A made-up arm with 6 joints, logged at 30 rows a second.
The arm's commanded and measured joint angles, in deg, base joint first. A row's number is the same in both.
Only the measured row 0 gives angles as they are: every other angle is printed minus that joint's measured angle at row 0.
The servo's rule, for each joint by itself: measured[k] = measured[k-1] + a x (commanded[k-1-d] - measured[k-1]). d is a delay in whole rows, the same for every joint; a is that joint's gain. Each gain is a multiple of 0.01, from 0.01 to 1. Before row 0 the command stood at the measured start. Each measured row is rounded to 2 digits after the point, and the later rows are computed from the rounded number. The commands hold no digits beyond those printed.
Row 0, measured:
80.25 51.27 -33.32 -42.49 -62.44 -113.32
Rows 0 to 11, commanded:
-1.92 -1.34 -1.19 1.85 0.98 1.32
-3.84 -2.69 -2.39 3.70 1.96 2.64
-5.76 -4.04 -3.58 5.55 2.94 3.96
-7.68 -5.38 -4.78 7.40 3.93 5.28
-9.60 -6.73 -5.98 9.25 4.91 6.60
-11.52 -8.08 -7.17 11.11 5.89 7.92
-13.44 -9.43 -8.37 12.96 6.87 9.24
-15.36 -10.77 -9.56 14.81 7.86 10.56
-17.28 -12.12 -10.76 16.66 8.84 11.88
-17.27 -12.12 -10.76 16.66 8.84 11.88
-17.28 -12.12 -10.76 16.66 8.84 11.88
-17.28 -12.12 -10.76 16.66 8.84 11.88
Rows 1 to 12, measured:
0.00 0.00 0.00 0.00 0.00 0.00
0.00 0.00 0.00 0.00 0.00 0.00
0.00 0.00 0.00 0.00 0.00 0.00
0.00 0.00 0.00 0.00 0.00 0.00
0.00 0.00 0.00 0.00 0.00 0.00
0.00 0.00 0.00 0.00 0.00 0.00
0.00 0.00 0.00 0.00 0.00 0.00
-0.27 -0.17 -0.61 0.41 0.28 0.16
-0.77 -0.50 -1.52 1.13 0.77 0.46
-1.47 -0.96 -2.57 2.10 1.40 0.88
-2.34 -1.53 -3.70 3.27 2.13 1.41
-3.36 -2.21 -4.86 4.59 2.94 2.03
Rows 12 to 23, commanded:
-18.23 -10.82 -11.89 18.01 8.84 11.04
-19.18 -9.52 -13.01 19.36 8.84 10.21
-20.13 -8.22 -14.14 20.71 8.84 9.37
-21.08 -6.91 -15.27 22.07 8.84 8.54
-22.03 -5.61 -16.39 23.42 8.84 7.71
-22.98 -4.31 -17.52 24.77 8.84 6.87
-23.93 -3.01 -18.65 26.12 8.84 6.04
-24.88 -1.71 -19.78 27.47 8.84 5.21
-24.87 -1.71 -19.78 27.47 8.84 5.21
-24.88 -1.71 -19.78 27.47 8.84 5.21
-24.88 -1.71 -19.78 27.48 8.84 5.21
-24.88 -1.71 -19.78 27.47 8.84 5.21
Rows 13 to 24, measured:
-4.50 -2.97 -6.04 6.02 3.80 2.74
-5.75 -3.81 -7.23 7.55 4.69 3.52
-7.10 -4.71 -8.42 9.15 5.61 4.36
-8.53 -5.67 -9.61 10.80 6.55 5.26
-9.75 -6.51 -10.20 12.09 7.21 6.05
-10.80 -7.24 -10.49 13.10 7.68 6.75
-11.71 -7.87 -10.63 13.88 8.02 7.37
-12.62 -8.25 -11.27 14.79 8.26 7.81
-13.54 -8.42 -12.16 15.80 8.43 8.10
-14.46 -8.39 -13.17 16.88 8.55 8.25
-15.39 -8.20 -14.24 18.02 8.63 8.28
-16.32 -7.86 -15.34 19.21 8.69 8.21

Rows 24 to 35, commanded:
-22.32 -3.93 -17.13 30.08 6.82 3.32
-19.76 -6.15 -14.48 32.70 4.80 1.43
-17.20 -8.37 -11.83 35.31 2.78 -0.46
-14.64 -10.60 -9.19 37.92 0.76 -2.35
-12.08 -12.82 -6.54 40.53 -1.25 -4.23
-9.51 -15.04 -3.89 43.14 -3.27 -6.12
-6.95 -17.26 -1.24 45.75 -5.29 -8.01
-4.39 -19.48 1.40 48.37 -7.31 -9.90
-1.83 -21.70 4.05 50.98 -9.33 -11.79
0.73 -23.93 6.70 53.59 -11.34 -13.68
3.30 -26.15 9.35 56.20 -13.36 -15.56
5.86 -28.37 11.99 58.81 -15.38 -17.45
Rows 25 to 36, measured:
-17.25 -7.40 -16.45 20.43 8.73 8.05
-18.19 -6.83 -17.57 21.68 8.76 7.81
-19.13 -6.16 -18.70 22.95 8.78 7.50
-19.93 -5.58 -19.25 23.94 8.80 7.23
-20.62 -5.08 -19.52 24.72 8.81 6.99
-21.22 -4.64 -19.65 25.33 8.82 6.78
-21.73 -4.26 -19.72 25.80 8.83 6.59
-21.81 -4.22 -18.40 26.74 8.25 6.20
-21.52 -4.47 -16.40 28.05 7.25 5.63
-20.92 -4.98 -14.07 29.65 5.95 4.90
-20.04 -5.71 -11.58 31.47 4.44 4.03
-18.93 -6.63 -9.01 33.46 2.79 3.04

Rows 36 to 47, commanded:
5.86 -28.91 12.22 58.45 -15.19 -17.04
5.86 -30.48 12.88 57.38 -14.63 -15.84
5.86 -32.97 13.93 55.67 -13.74 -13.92
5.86 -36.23 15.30 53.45 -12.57 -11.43
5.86 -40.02 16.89 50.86 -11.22 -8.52
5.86 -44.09 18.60 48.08 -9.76 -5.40
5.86 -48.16 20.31 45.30 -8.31 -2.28
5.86 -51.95 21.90 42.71 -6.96 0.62
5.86 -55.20 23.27 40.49 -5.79 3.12
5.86 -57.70 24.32 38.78 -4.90 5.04
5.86 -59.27 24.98 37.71 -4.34 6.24
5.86 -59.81 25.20 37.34 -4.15 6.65
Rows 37 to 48, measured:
-17.61 -7.72 -6.40 35.59 1.03 1.94
-16.12 -8.96 -3.77 37.83 -0.80 0.75
-14.48 -10.33 -1.13 40.15 -2.69 -0.53
-12.71 -11.81 1.51 42.53 -4.62 -1.88
-10.83 -13.39 4.16 44.96 -6.57 -3.30
-8.85 -15.05 6.81 47.43 -8.54 -4.77
-6.79 -16.78 9.45 49.93 -10.52 -6.29
-5.02 -18.36 10.86 51.80 -11.87 -7.58
-3.50 -19.94 11.89 53.03 -12.67 -8.57
-2.19 -21.63 12.93 53.61 -12.98 -9.21
-1.06 -23.53 14.14 53.57 -12.86 -9.48
-0.09 -25.67 15.54 52.97 -12.38 -9.36

